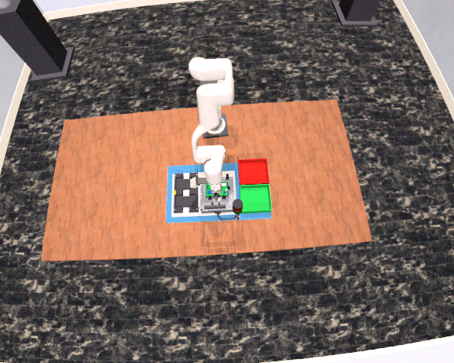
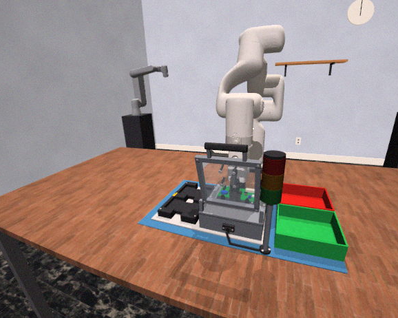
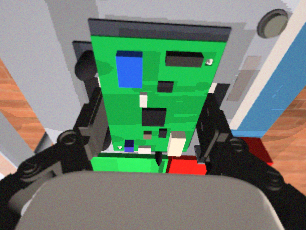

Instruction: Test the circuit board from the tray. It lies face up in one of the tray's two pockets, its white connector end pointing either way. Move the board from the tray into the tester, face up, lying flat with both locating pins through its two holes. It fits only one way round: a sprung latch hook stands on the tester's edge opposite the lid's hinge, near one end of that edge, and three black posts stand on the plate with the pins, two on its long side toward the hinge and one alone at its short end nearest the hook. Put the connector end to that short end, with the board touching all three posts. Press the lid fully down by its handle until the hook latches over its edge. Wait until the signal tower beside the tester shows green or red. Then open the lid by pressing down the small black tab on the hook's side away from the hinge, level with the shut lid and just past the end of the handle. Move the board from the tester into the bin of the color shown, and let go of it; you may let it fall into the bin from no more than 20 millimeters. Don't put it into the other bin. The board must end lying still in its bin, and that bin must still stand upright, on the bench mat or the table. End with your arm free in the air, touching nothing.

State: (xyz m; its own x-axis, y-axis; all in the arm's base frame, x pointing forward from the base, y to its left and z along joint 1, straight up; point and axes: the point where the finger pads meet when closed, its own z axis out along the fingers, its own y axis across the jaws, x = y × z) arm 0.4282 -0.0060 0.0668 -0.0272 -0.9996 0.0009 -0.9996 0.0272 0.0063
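Now: the green circuit board right at my hand. Round my hand: small black tab 60 mm to the left, 60 mm behind, 10 mm above; then clear lid 120 mm ahead, 100 mm above; then tester plate 10 mm to the left, 10 mm below, 10 mm ahead.
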